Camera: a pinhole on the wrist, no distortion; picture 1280 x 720 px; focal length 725.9 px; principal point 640.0 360.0 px. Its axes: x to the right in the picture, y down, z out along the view. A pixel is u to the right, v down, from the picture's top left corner.
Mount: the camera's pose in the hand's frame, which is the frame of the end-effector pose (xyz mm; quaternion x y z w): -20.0 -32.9 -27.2 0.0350 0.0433 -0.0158 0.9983
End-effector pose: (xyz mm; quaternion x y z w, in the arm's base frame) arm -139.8 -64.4 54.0 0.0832 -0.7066 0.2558 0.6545
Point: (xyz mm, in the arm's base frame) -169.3 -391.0 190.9
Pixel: outside the picture
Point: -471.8 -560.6 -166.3
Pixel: 239.3 152.0
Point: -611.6 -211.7 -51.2
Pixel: 491.1 623.3
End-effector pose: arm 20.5 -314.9 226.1 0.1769 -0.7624 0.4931 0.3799
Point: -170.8 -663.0 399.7
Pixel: 1017.2 225.9
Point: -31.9 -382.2 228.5
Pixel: 895.0 652.8
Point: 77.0 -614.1 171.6
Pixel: 353.6 131.0
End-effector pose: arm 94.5 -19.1 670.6 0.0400 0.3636 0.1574 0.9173
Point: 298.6 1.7 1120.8
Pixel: 375.9 532.9
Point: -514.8 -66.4 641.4
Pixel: behind the camera
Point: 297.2 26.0 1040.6
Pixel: 452.0 565.8
